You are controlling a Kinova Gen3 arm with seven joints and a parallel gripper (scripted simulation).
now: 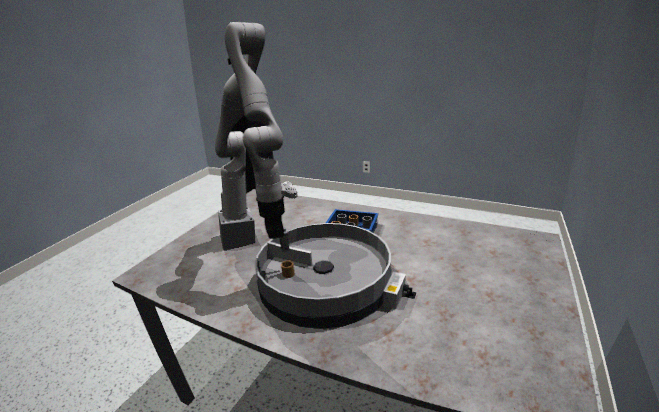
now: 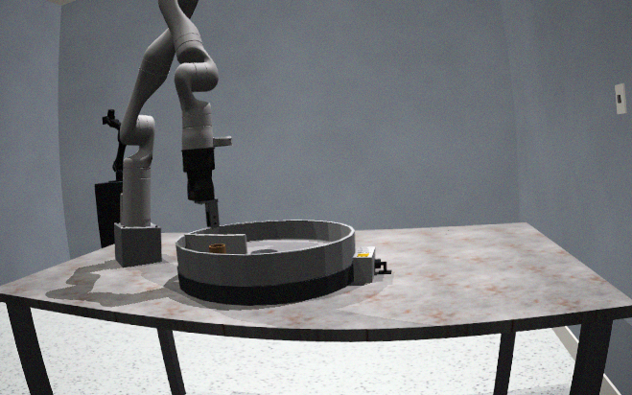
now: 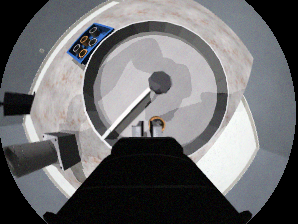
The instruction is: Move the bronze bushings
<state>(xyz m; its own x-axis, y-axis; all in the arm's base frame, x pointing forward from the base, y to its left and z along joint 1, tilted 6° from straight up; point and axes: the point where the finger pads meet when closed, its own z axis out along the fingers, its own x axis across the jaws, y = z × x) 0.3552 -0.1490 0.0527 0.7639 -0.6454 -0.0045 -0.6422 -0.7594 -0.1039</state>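
The blue crate lies 20 mm ahead of my hand, 400 mm to the left of it and 120 mm below it. Also, from my hand: grey turntable disc: 100 mm ahead, 60 mm to the left, 100 mm below.
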